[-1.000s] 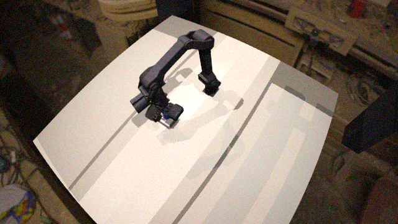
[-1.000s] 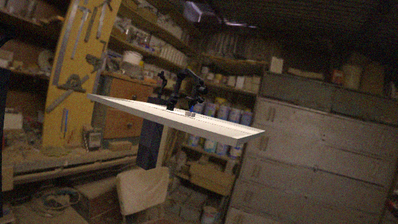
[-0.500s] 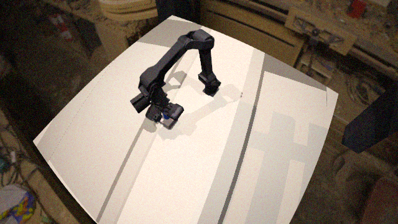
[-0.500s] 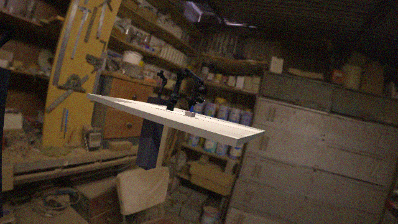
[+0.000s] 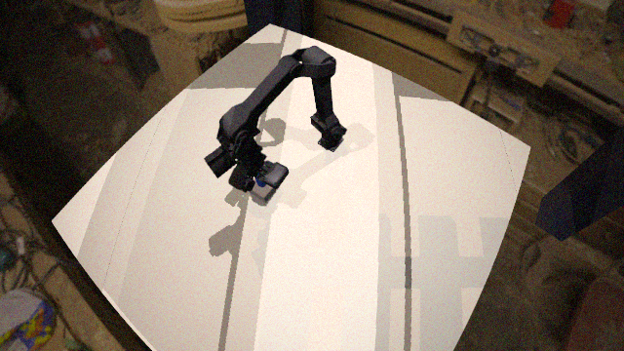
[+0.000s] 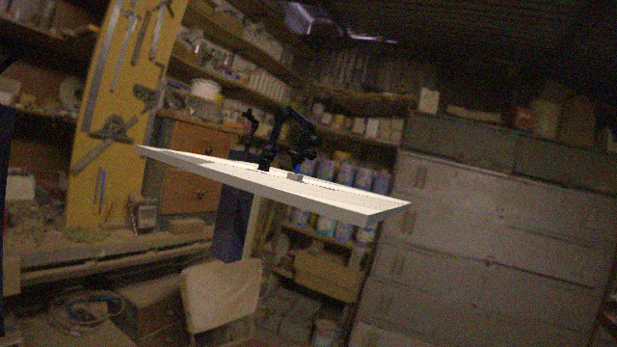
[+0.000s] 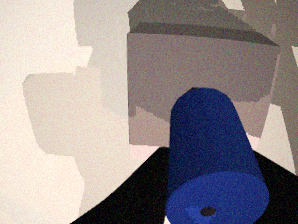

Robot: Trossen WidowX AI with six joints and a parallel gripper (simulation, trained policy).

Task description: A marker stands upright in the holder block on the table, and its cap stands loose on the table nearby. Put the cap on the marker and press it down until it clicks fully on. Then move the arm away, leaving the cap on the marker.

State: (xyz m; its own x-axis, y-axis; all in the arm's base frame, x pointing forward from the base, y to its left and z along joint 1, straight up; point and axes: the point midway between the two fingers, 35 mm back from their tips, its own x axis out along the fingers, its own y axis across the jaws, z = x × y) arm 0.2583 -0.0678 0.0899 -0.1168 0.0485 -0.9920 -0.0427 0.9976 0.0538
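The blue cap lies 10 mm ahead of my gripper tip and 10 mm above it. From my gripper tip the other things lie so: holder block: 10 mm ahead, 40 mm below.
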